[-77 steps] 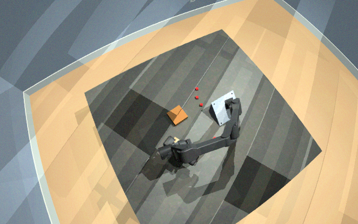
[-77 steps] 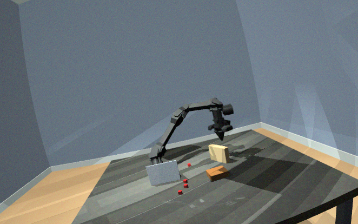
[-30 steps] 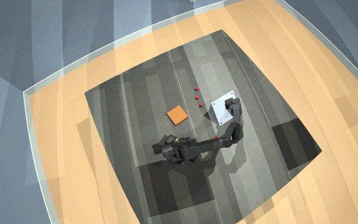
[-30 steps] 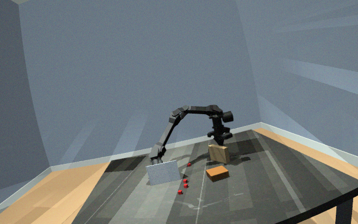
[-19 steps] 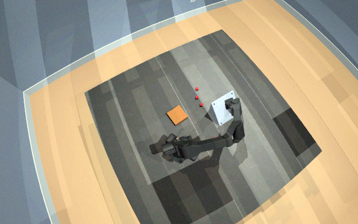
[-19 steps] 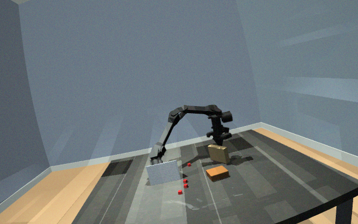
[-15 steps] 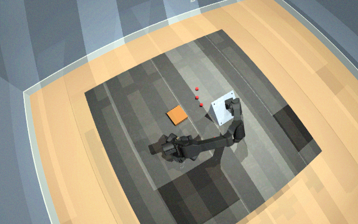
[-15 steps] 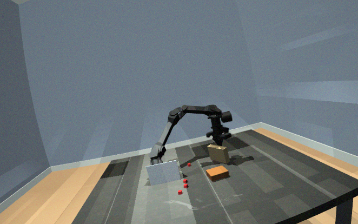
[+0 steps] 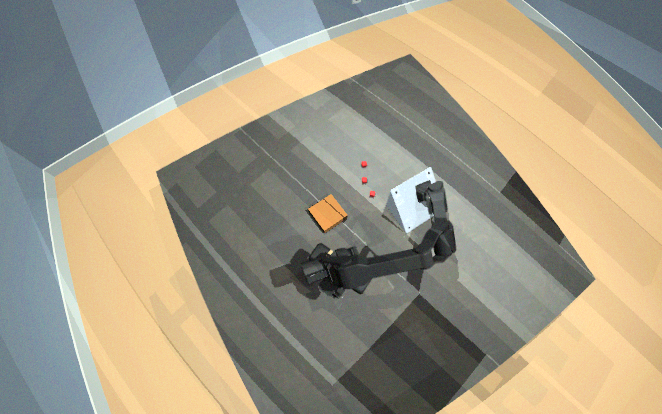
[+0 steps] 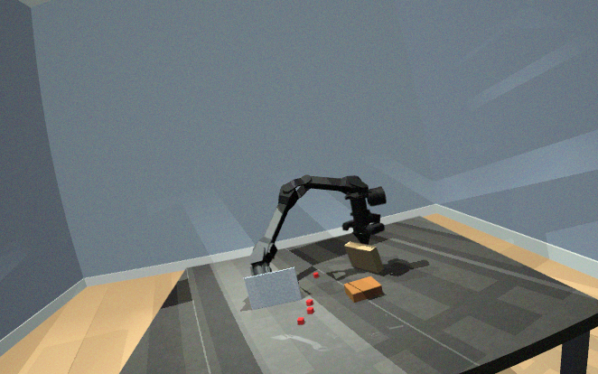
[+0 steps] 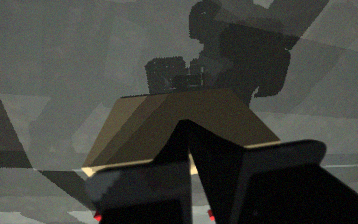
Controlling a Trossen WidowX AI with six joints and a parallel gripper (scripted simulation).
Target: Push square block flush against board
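Right now my gripper tip is 60 mm past the orange square block, 220 mm to the left of it and 70 mm above it. Also, from my gripper tip: cream board (20 mm behind, 10 mm to the right, 30 mm below).
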